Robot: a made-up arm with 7 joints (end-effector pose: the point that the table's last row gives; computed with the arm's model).
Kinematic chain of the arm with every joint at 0, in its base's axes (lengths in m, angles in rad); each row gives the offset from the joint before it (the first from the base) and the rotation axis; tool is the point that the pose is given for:
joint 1: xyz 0 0 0.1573 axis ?
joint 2: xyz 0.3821 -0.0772 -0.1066 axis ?
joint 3: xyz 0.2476 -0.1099 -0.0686 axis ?
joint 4: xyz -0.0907 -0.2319 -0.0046 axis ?
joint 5: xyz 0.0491 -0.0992 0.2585 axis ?
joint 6: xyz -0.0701 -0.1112 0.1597 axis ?
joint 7: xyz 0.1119 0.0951 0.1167 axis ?
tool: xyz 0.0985 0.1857 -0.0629
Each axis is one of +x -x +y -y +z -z.
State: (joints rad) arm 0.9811 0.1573 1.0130 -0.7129 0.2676 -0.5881 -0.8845
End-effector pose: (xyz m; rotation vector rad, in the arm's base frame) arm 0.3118 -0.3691 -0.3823 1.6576 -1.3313 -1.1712
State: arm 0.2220 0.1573 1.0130 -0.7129 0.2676 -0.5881 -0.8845
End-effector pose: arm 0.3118 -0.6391 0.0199 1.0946 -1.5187 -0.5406
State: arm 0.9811 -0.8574 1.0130 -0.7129 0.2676 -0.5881 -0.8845
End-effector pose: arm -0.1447 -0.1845 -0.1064 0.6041 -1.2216 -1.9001
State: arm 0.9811 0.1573 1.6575 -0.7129 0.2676 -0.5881 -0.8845
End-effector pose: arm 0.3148 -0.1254 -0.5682 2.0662 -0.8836 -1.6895
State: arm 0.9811 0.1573 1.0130 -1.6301 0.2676 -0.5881 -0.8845
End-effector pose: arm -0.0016 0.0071 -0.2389 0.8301 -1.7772 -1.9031
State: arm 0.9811 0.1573 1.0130 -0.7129 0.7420 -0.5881 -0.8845
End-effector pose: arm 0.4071 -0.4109 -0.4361 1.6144 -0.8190 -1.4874
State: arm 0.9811 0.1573 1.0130 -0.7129 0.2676 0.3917 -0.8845
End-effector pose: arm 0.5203 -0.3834 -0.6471 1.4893 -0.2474 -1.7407
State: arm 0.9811 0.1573 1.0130 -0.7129 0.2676 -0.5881 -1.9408
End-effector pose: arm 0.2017 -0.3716 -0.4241 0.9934 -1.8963 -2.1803
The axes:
joint 1: +x
joint 2: +z
joint 3: +x
joint 4: +y
joint 5: -z
joint 6: -z
joint 7: +y

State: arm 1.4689 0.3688 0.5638 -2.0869 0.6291 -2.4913 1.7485
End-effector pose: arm 0.3938 0.8217 -0.2029 0.2822 0.0088 -0.3808
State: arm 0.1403 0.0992 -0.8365 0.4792 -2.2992 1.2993 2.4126
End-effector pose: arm 0.7088 0.0573 0.4342 1.3996 -2.7566 0.1406
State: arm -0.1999 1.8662 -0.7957 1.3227 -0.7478 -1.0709 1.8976
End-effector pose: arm 0.4572 0.5948 0.4480 1.8280 -0.8900 -0.3608
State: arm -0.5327 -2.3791 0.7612 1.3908 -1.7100 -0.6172 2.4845
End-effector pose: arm -0.5245 -0.3291 -0.2157 -0.7579 1.1700 0.3133
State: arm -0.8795 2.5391 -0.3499 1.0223 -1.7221 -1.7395 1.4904
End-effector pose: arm 0.2707 0.6332 -0.4547 -0.6887 0.1982 -0.5601
